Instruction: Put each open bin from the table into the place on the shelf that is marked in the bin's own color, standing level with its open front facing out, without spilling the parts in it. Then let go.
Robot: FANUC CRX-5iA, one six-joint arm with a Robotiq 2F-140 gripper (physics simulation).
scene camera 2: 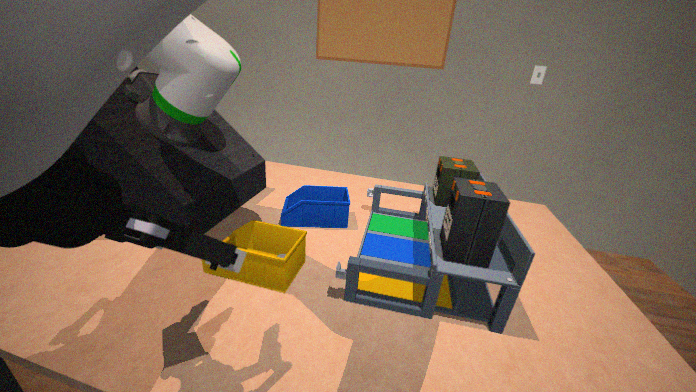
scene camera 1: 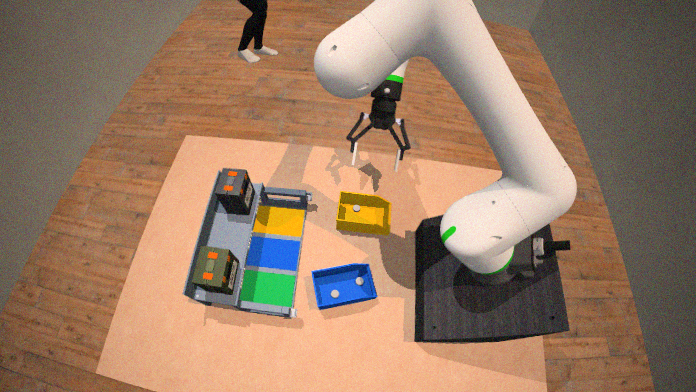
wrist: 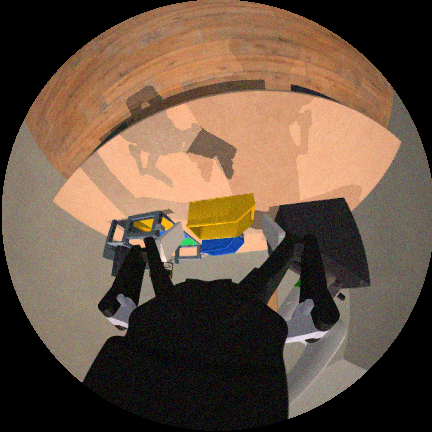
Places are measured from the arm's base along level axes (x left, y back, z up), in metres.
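Pixels of known places: gripper, fingertip midpoint: (scene camera 1: 374, 167) (wrist: 221, 226); arm's base, link origin: (scene camera 2: 169, 122) (scene camera 1: 494, 256).
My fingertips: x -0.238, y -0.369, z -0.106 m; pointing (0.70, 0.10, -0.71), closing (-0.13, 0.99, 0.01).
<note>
For each thing: its top centre in the pictures, then the offset to it from my fingertips. "spot": a spot on its surface instead.
- yellow bin, surface spot: (scene camera 2: 265, 272) spot: dx +0.084, dy -0.047, dz -0.080 m
- blue bin, surface spot: (scene camera 2: 320, 215) spot: dx +0.330, dy -0.020, dz -0.083 m
- dark case, top centre: (scene camera 2: 479, 188) (scene camera 1: 230, 181) dx +0.240, dy -0.354, dz +0.104 m
A yellow bin (scene camera 1: 364, 228) (scene camera 2: 265, 272) (wrist: 220, 218) stands upright on the table with one pale round part visible inside. A blue bin (scene camera 1: 347, 286) (scene camera 2: 320, 215) (wrist: 222, 246) stands upright nearby, slightly turned, with two pale parts. Both cut-down fronts face the robot base side. The grey shelf (scene camera 1: 201, 235) (scene camera 2: 392, 268) has yellow (scene camera 1: 289, 220) (scene camera 2: 390, 286), blue (scene camera 1: 275, 253) (scene camera 2: 395, 248) and green (scene camera 1: 269, 288) (scene camera 2: 397, 226) marked places, with no bin on them. My gripper (scene camera 1: 375, 167) (wrist: 221, 226) is open and empty, beyond the yellow bin near the table's far edge in scene camera 1; one finger overlaps that bin in scene camera 2.
A dark case (scene camera 1: 235, 191) (scene camera 2: 475, 220) and an olive case (scene camera 1: 216, 270) (scene camera 2: 454, 180) stand on the shelf's rear deck. The black robot base (scene camera 1: 465, 320) (scene camera 2: 245, 175) (wrist: 325, 230) is on the other side of the bins. A person's legs (scene camera 1: 254, 27) show on the floor beyond the table.
</note>
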